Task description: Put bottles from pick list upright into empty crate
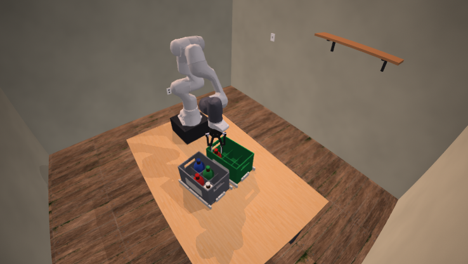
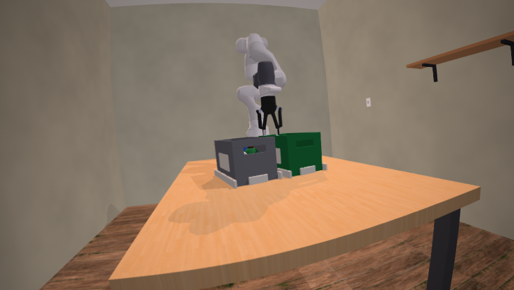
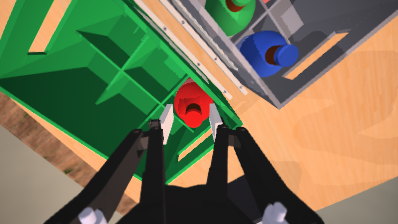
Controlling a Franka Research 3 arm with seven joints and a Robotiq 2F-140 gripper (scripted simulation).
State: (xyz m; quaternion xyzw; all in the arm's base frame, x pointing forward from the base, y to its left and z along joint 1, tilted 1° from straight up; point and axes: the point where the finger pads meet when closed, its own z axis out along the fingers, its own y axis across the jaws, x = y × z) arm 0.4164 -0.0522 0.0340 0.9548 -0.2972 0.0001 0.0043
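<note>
The white-labelled bottle lies 19 cm ahead of my hand, 20 cm to the right of it and 8 cm below it. From my hand the other things lie so: green crate: 7 cm ahead, 6 cm to the left, 9 cm below; blue-label bottle: 15 cm to the right, 8 cm below; green-label bottle: 9 cm ahead, 13 cm to the right, 8 cm below.
</note>
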